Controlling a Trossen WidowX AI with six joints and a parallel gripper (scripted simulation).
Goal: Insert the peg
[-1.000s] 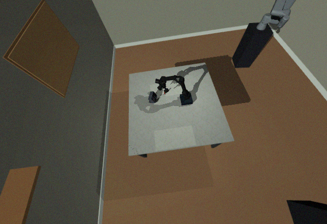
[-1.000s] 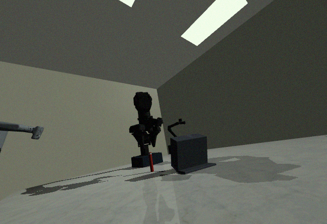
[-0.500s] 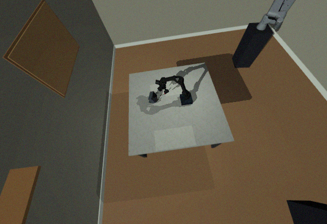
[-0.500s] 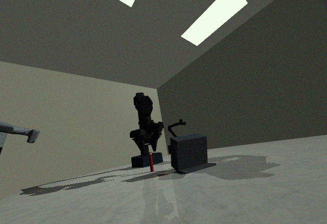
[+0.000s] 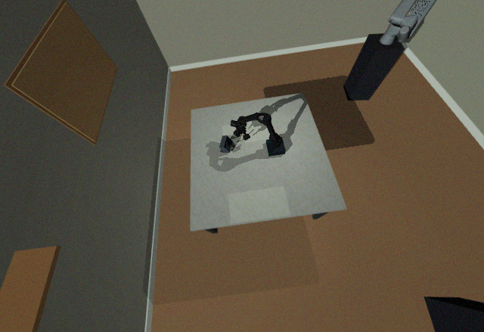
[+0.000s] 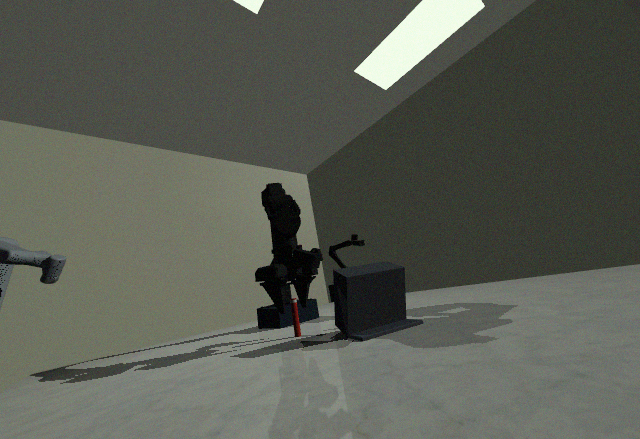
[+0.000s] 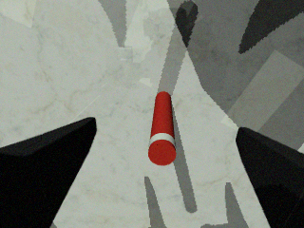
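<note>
My gripper tip is right at the round red peg. Also, from my gripper tip: thin foot plate: 190 mm ahead, 80 mm to the left, 50 mm below; then sloped panel: 170 mm ahead, 90 mm to the left, 10 mm above.
</note>
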